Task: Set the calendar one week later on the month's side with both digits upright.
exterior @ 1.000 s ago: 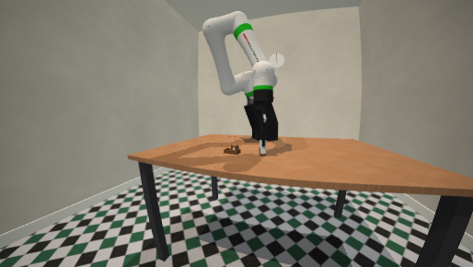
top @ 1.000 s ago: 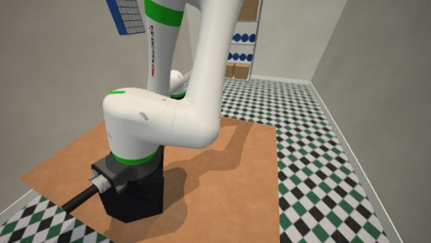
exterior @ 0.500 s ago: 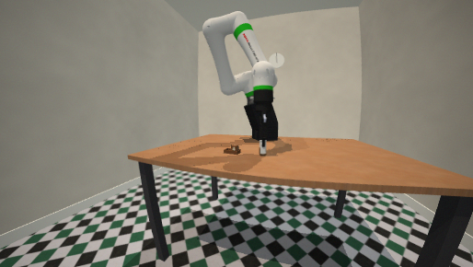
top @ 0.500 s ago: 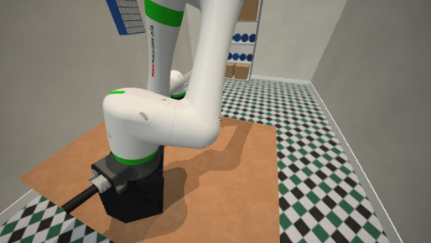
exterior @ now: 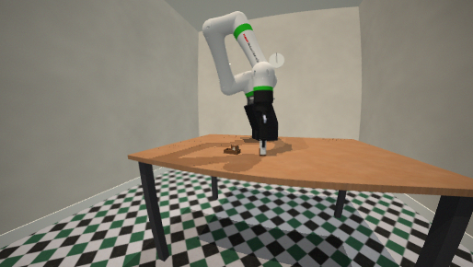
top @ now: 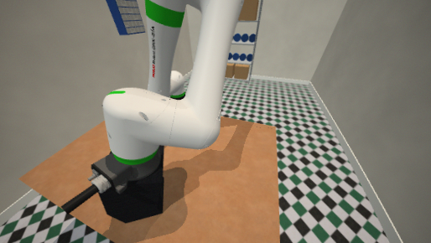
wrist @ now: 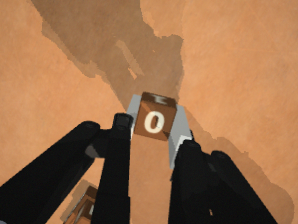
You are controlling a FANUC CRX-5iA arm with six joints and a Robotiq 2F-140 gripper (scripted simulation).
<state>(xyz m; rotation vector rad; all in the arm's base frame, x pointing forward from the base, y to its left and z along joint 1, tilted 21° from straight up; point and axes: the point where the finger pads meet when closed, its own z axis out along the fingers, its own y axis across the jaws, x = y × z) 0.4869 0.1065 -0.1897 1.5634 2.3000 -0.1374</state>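
Now: hand 30 mm above the brown cube. Also, from my hand: brown calendar tray: 160 mm to the right, 30 mm below, 10 mm ahead.
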